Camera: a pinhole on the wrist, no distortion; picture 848 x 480 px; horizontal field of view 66.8 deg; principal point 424.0 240.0 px. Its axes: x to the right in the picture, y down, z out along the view. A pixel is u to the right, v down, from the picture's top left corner.
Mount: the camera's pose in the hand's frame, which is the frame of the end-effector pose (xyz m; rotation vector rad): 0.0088 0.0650 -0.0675 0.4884 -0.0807 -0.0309
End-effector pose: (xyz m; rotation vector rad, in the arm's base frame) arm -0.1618 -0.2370 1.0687 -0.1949 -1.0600 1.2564
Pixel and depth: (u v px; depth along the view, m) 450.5 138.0 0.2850
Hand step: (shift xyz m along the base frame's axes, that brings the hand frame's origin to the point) -0.0461 -0.1094 0.1558
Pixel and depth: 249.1 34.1 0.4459
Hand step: 0.0050 -0.3239 0.2226
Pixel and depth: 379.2 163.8 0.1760
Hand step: -0.0314 -0.0596 0.0540
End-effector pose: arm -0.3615 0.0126 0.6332 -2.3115 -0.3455 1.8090
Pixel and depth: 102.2 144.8 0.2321
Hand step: -0.1430 0.0280 0.1103
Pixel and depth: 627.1 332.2 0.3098
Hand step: -0.2106 0.0677 -0.1175
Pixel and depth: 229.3 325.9 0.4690
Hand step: -0.3998 0.0383 0.0982
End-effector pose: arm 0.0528 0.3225 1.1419 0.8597 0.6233 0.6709
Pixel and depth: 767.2 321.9 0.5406
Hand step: 0.5312 -0.0968 0.0607
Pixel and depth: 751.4 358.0 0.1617
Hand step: 0.1143 0.0188 0.0405
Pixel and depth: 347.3 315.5 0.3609
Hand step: 0.1702 -0.2034 0.0958
